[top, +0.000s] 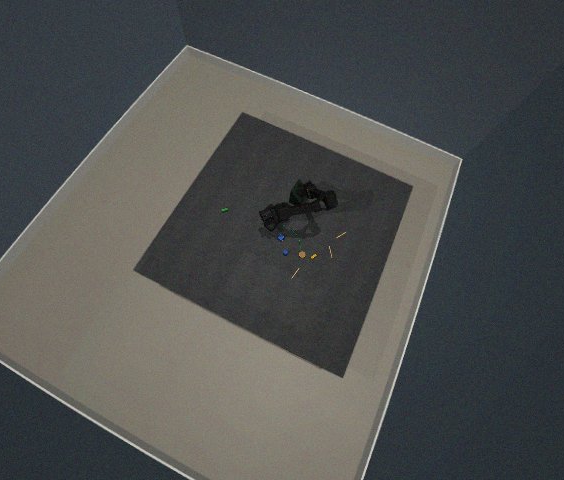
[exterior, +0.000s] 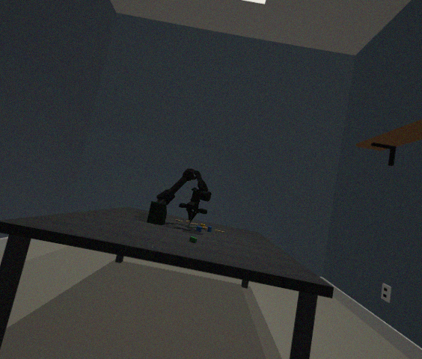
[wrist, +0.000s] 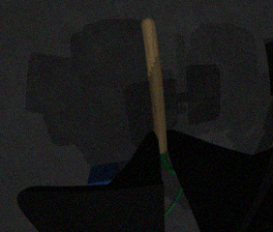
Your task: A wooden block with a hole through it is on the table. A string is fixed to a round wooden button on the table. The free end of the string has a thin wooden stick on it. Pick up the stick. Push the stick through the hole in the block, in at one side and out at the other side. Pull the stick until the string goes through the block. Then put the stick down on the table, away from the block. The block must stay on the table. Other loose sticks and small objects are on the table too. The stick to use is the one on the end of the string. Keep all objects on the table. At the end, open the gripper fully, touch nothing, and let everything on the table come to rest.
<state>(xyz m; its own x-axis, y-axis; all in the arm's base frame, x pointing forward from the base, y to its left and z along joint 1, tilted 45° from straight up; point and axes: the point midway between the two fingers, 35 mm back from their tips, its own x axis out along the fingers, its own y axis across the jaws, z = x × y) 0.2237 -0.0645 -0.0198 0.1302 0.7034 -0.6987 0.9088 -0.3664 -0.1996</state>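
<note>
Now: gripper tip 7 cm short of the blue block, 4 cm to the right of it and 5 cm above it. Round my gripper tip: thin wooden stick 1 cm behind, 1 cm to the right; then yellow piece 12 cm ahead, 26 cm to the left, 5 cm below; then round wooden button 13 cm ahead, 19 cm to the left, 5 cm below.
</note>
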